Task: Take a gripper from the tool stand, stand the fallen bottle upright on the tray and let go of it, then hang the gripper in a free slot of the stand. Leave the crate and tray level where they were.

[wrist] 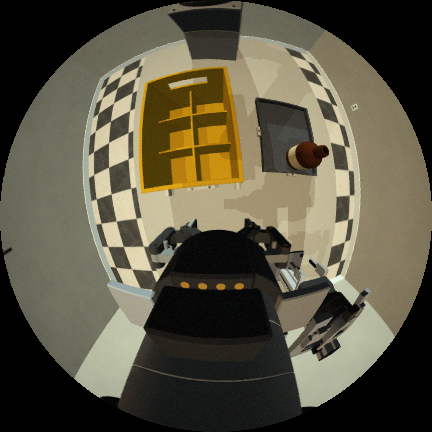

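Places are measured from the arm's base along level axes (x ahead, y left, z up), in centimetres.
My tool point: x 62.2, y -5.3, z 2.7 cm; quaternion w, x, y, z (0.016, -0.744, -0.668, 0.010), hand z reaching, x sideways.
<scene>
Ahead of a thing's pixels: the offset from my tool point to its top centre.
The brown bottle @[dy +25.3, dx -13.3, dz -21.8 cm] (306,155) with a cream label stands on the dark grey tray @[dy +24.0, dx -21.1, dz -35.2 cm] (259,142), near the tray's right front corner. It looks upright, its neck leaning outward in this wide view. My gripper (221,224), the adaptive one with linked fingers, is mounted on the arm and open, its fingertips wide apart. It is well apart from the bottle, with no object between the fingertips. The yellow crate @[dy -4.0, dx -20.9, dz -20.2 cm] (192,185) stands level left of the tray, its compartments empty. Parts of the tool stand (292,275) show at the lower right, partly hidden behind the gripper.
Another gripper (325,327) shows at the lower right beside the stand parts. A dark block-shaped pedestal (212,42) stands at the top, beyond the crate. Chequered floor strips (111,152) (342,155) run along both sides.
</scene>
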